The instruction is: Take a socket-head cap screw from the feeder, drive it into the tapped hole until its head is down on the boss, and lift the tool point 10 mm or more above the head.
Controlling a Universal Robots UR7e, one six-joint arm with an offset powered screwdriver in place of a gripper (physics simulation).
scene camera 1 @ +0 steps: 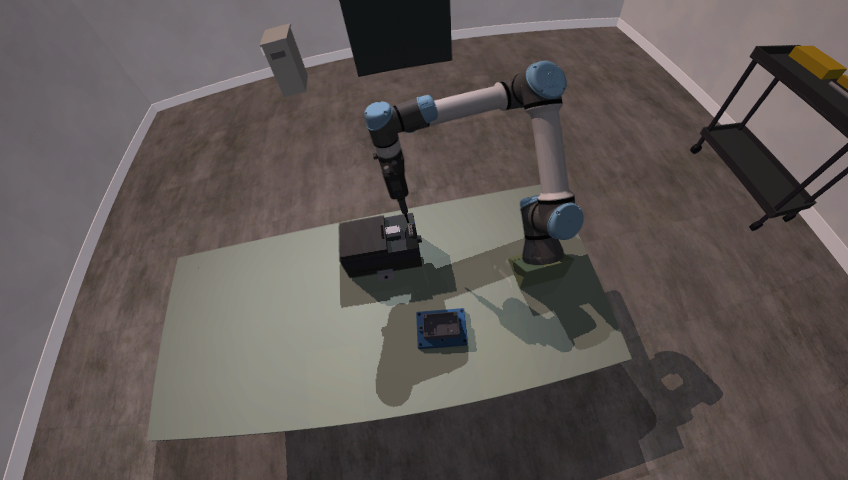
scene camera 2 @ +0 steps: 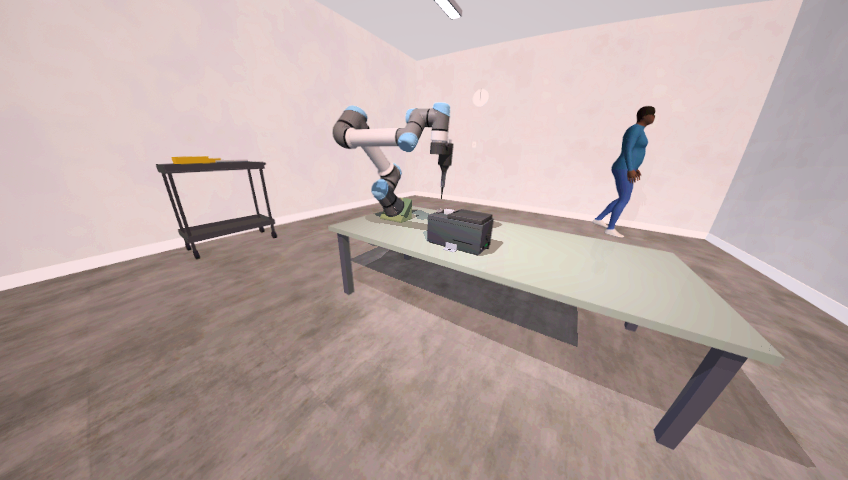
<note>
I see a black screw feeder and a blue plate.
</note>
